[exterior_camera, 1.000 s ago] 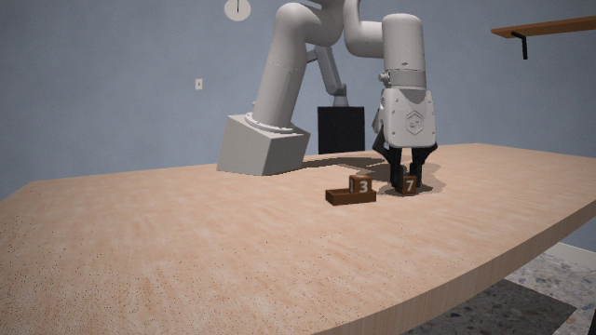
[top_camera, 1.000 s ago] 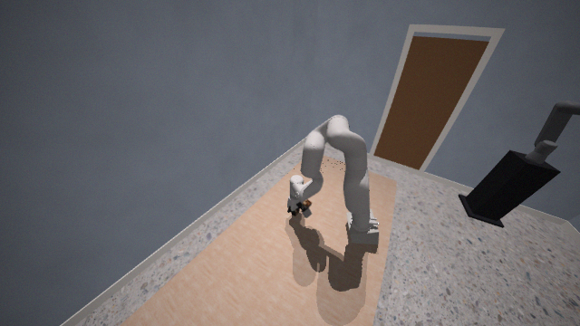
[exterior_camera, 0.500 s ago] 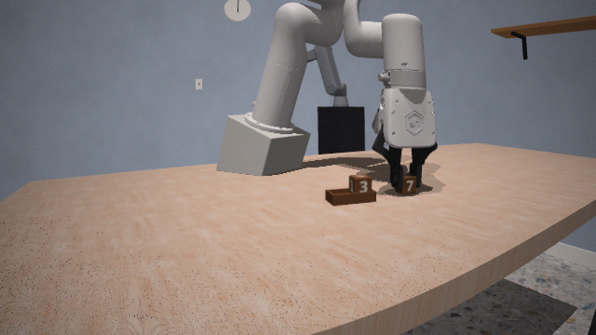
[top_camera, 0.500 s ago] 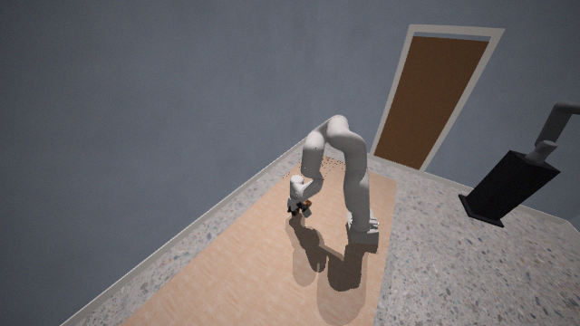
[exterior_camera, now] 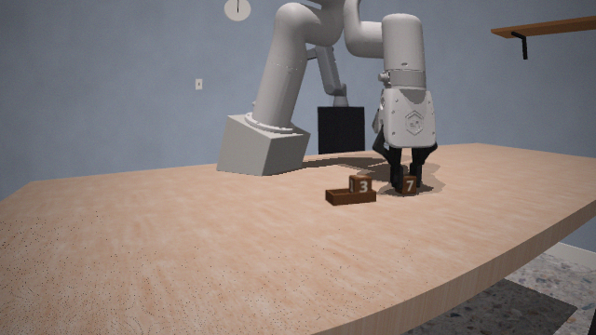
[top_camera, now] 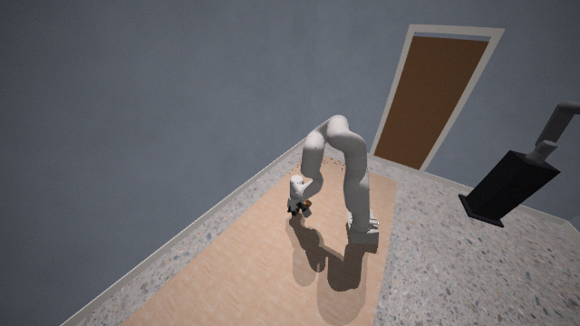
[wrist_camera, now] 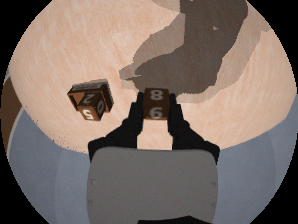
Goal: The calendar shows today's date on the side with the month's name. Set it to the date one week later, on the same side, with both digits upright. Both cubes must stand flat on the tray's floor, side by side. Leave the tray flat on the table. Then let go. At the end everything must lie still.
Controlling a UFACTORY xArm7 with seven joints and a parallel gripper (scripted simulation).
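Right now my hand is 1 cm above the cube. Round my hand: brown wooden tray (3 cm behind, 10 cm to the right, 2 cm below).
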